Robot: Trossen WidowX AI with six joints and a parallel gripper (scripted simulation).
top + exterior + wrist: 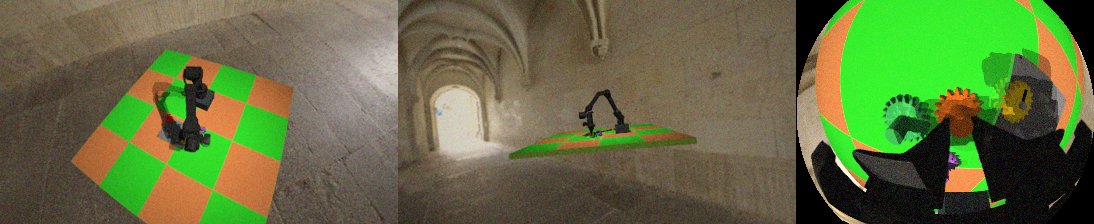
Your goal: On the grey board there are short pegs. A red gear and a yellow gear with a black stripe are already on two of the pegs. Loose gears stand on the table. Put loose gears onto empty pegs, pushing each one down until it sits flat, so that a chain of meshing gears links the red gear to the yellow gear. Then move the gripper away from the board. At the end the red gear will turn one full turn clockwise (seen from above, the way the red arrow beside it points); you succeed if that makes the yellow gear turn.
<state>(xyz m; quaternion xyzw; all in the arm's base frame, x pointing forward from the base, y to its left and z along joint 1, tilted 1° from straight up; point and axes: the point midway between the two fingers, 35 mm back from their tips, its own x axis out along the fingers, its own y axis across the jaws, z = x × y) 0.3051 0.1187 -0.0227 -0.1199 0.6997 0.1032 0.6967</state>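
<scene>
Right now my gripper tip is 50 mm past the red gear, 250 mm to the left of it and 10 mm above it. Also, from my gripper tip: orange gear (10 mm below); purple gear (90 mm behind, 10 mm below); dark green gear (30 mm behind, 60 mm to the left, 10 mm below).
</scene>
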